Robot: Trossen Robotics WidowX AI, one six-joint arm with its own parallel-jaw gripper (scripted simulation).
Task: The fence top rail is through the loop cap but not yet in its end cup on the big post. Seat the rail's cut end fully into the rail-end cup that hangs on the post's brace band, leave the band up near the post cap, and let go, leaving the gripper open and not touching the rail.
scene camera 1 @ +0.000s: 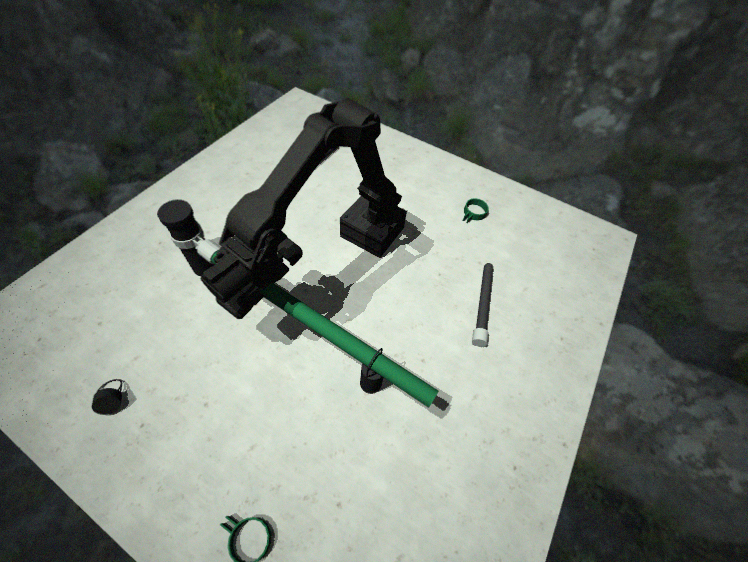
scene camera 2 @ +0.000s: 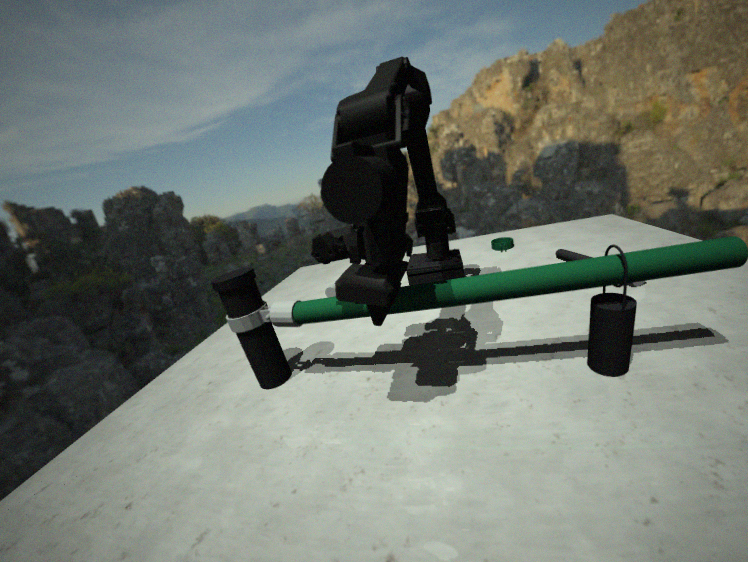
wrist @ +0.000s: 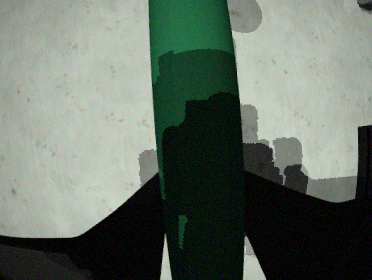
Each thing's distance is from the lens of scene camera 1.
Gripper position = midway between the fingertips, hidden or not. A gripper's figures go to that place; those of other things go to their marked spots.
gripper (scene camera 1: 262, 290): 84 cm
green top rail (scene camera 1: 361, 351): 70 cm
